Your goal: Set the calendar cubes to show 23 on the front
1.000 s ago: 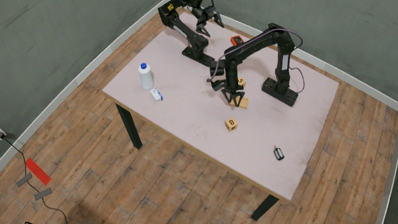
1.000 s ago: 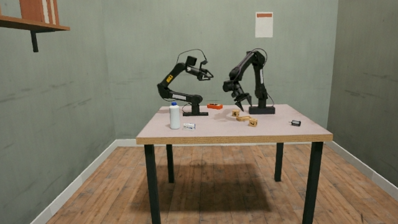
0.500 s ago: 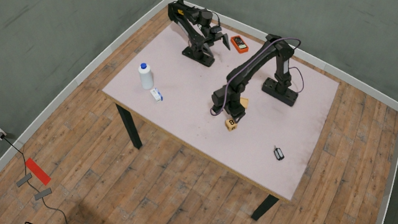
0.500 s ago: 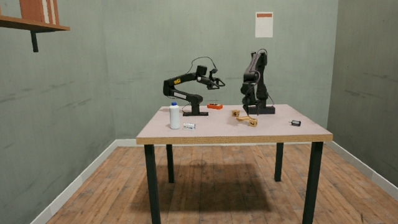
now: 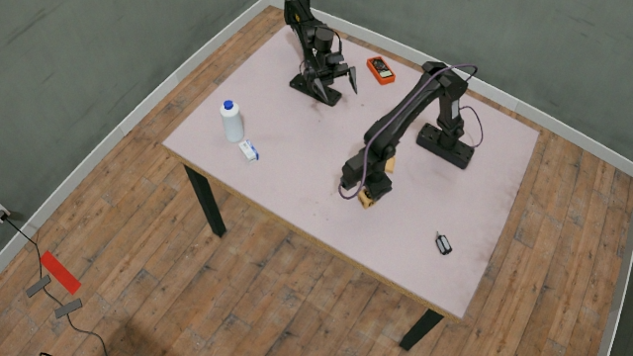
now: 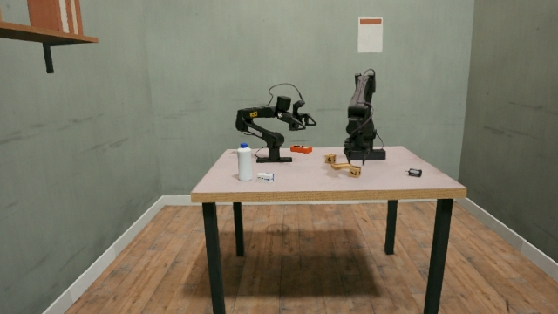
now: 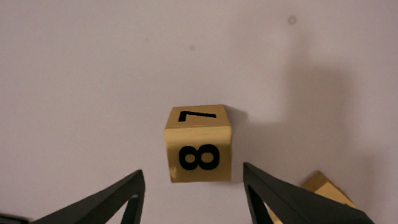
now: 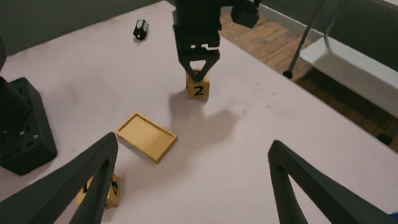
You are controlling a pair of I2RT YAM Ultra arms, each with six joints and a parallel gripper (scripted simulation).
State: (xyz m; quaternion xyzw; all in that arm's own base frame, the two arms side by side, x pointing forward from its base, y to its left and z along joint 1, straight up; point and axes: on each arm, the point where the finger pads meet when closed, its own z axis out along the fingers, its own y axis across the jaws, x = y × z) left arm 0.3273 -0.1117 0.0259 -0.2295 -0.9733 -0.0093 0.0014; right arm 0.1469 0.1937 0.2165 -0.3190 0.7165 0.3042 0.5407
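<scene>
Now: the number cube 4 cm below my left hand and 1 cm to the right of it. From my left hand the other things lie so: wooden tray: 15 cm behind, 6 cm below, 4 cm to the right; then white bottle: 52 cm to the right, 2 cm above, 1 cm ahead; then black object: 27 cm to the left, 5 cm below, 2 cm ahead.
</scene>
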